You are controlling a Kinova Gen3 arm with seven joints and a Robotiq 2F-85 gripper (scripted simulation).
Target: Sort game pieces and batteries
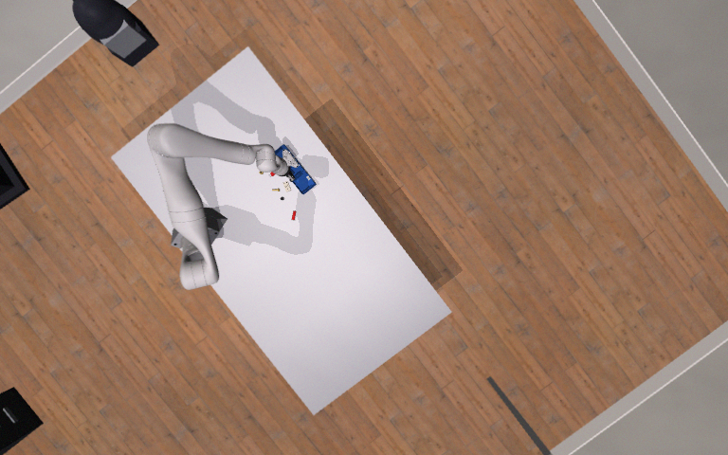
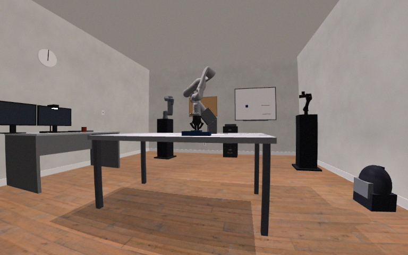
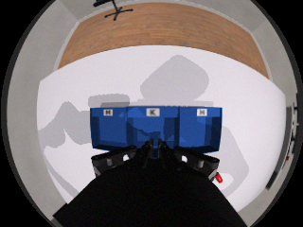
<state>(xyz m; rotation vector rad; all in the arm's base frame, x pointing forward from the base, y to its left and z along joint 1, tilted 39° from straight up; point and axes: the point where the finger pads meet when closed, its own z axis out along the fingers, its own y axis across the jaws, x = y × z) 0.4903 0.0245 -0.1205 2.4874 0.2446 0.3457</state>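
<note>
Right now the bin is 2 cm ahead of my hand, 1 cm to the left of it and 1 cm below it. Also, from my hand: red cylinder: 10 cm behind, 19 cm to the right, 3 cm below; then white tile: 5 cm behind, 4 cm to the right, 3 cm below; then black piece: 11 cm behind, 8 cm to the right, 3 cm below.
</note>
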